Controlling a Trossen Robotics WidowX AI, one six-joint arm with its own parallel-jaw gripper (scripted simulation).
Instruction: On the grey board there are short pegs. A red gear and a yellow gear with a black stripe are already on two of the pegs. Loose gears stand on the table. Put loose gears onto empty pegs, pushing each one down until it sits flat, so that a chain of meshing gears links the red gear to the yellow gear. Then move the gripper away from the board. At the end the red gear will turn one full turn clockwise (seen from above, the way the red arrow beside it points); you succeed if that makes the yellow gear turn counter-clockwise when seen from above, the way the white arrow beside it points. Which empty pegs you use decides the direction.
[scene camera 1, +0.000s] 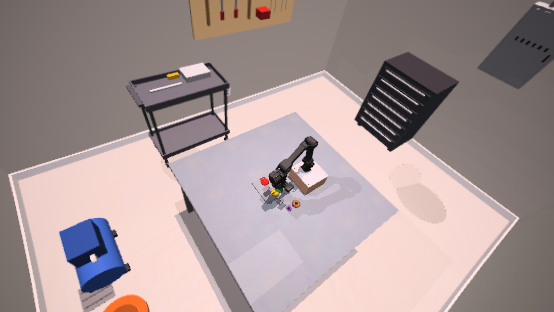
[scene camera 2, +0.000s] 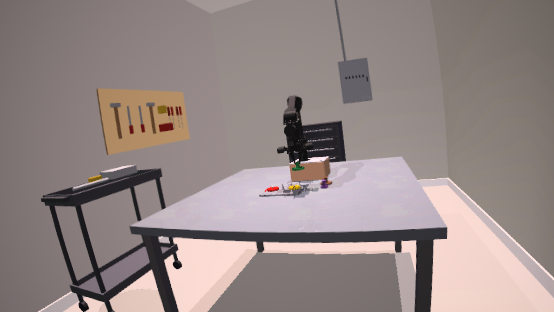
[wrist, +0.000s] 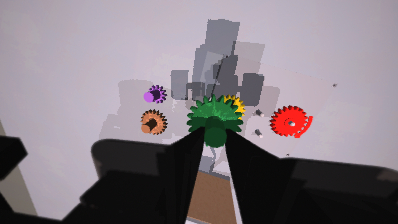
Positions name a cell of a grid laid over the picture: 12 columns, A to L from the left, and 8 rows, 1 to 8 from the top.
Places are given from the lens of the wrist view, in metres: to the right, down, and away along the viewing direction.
my gripper (wrist: G5): 0.01, 0.02, 0.11
green gear (wrist: G5): 0.02, 0.00, 0.12
red gear (wrist: I5): 0.16, 0.02, 0.22
The marked spots on the red gear and the green gear are 0.17 m apart.
